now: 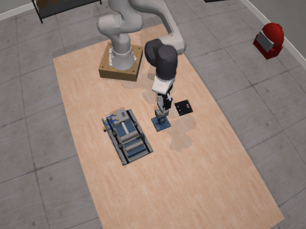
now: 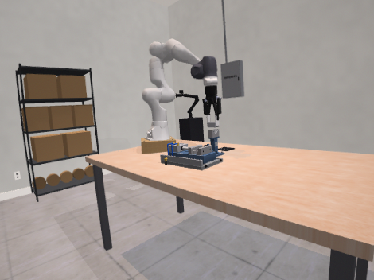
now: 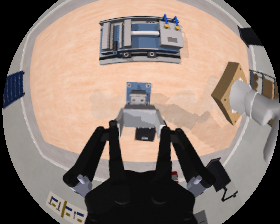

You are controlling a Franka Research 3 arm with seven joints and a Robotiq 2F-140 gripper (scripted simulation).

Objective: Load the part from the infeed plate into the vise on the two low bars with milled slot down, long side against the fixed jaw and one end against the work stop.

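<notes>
My hand is 220 mm to the left of the vise, 180 mm above it and 30 mm short of it. The rest, counted from my hand: part: 30 mm below; then black infeed plate: 210 mm below, 160 mm to the left, 50 mm behind.
</notes>
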